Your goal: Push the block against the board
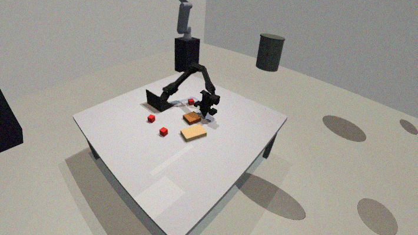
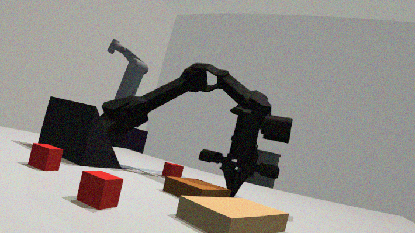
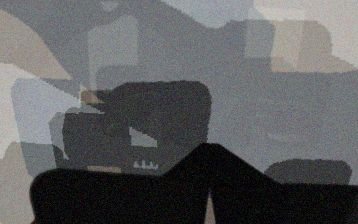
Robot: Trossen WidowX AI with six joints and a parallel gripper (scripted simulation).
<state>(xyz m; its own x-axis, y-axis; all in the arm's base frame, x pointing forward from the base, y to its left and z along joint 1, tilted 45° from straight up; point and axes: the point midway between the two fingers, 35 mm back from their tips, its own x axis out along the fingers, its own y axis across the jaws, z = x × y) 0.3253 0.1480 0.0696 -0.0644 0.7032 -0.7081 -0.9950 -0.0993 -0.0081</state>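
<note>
Now: gripper tip 40 mm past the square block, 100 mm to the left of it and 10 mm below it. Also, from my gripper tip: board (90 mm ahead, 210 mm to the right, 10 mm above).
</note>
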